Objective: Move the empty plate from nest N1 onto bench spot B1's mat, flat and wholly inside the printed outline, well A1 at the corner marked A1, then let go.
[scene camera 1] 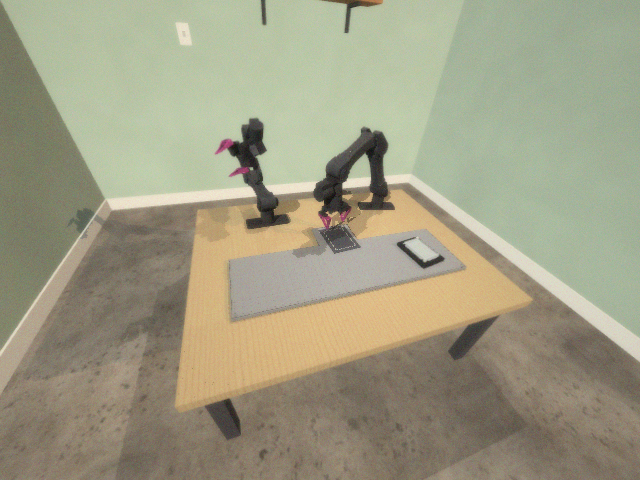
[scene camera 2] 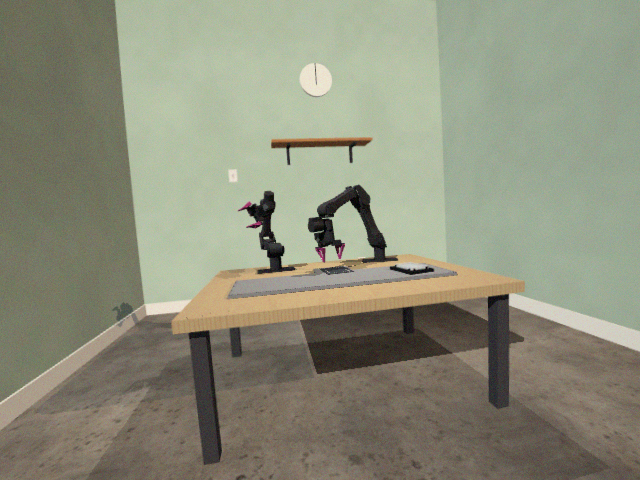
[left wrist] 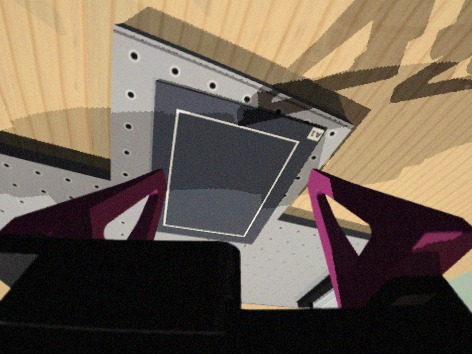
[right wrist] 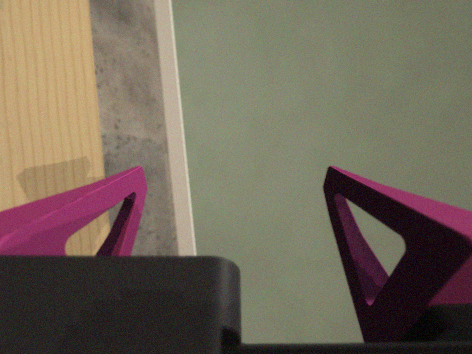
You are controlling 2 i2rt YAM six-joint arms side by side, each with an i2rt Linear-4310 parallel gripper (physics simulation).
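Places are measured from the left arm's base along level axes (x ahead, y left, z up), in millimetres.
Pixels of known places: left gripper, fingertip midpoint: (scene camera 1: 334,224) (scene camera 2: 332,260) (left wrist: 237,177); right gripper, fingertip midpoint: (scene camera 1: 222,165) (scene camera 2: 242,218) (right wrist: 235,176); left arm's base at its link origin: (scene camera 1: 376,206) (scene camera 2: 379,260); right arm's base at its link origin: (scene camera 1: 268,222) (scene camera 2: 276,270).
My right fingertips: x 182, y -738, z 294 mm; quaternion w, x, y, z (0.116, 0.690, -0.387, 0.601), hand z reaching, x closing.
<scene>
For each thing: its top centre in the pictures, then the offset to it from my right fingertips. "*": a spot on its surface instead. Level surfaces: height alone.
- white plate at its top centre: (scene camera 1: 421,247) (scene camera 2: 410,264) dx +221, dy +815, dz -254 mm
- dark mat at its surface level: dz -279 mm
- white printed outline at a spot on its surface: (left wrist: 173,150) * dx +98, dy +423, dz -279 mm
- A1 label at a spot on its surface: (left wrist: 315,134) * dx +25, dy +510, dz -279 mm
- long grey perforated board at its surface level: dz -280 mm
The white plate (scene camera 1: 421,249) (scene camera 2: 412,266) sits in the black nest (scene camera 1: 410,252) (scene camera 2: 422,271) at the picture's right; part of it shows in the left wrist view (left wrist: 327,300). The dark mat (scene camera 1: 339,239) (scene camera 2: 336,270) (left wrist: 215,165) has a white printed outline (left wrist: 173,150), with nothing lying inside it. The A1 label (left wrist: 315,134) is at one mat corner. My left gripper (scene camera 1: 334,223) (scene camera 2: 331,259) (left wrist: 237,177) is open and empty, pointing down above the mat's back edge. My right gripper (scene camera 1: 222,164) (scene camera 2: 242,218) (right wrist: 235,176) is open and empty, raised high at the picture's left. Well A1 cannot be made out.
A long grey perforated board (scene camera 1: 289,281) (scene camera 2: 289,285) lies across the wooden table (scene camera 1: 310,341) (scene camera 2: 336,304); the nest stands on its right part. The mat lies on a small grey extension at the board's back edge. A wall shelf (scene camera 2: 321,142) hangs behind the arms.
</scene>
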